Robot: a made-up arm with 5 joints.
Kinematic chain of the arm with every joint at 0, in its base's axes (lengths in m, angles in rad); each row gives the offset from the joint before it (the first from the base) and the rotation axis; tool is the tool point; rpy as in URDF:
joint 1: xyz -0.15 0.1 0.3 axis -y
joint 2: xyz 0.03 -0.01 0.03 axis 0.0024 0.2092 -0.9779
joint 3: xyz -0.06 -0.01 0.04 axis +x
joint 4: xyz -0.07 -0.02 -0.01 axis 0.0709 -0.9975 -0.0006
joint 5: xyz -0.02 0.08 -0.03 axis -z
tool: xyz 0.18 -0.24 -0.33 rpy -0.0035 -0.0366 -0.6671
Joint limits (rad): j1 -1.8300..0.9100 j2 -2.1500..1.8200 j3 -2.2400..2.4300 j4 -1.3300..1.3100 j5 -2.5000..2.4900
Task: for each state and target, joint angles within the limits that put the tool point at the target. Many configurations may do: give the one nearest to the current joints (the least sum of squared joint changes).
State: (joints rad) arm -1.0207 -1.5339 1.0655 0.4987 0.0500
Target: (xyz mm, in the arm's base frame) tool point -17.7 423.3 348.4
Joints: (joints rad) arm -1.0960 -1.0184 1.3991 0.5171 -0.9283
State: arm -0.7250 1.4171 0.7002 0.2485 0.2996
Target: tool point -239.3 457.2 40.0
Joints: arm -0.5643 1.5153 0.9586 -0.2619 0.8238
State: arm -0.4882 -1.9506 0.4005 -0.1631 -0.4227
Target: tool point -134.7 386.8 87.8
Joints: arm -0.8701 -2.1500 -0.3838 0.0556 -0.4701
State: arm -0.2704 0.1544 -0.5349 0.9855 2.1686
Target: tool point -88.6 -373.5 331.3
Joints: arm -0.1952 -0.0484 -1.3888 0.9579 1.7112
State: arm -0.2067 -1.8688 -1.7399 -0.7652 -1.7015
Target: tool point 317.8 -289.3 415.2
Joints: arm 0.0070 -1.6410 -2.2052 -1.1411 -1.6712
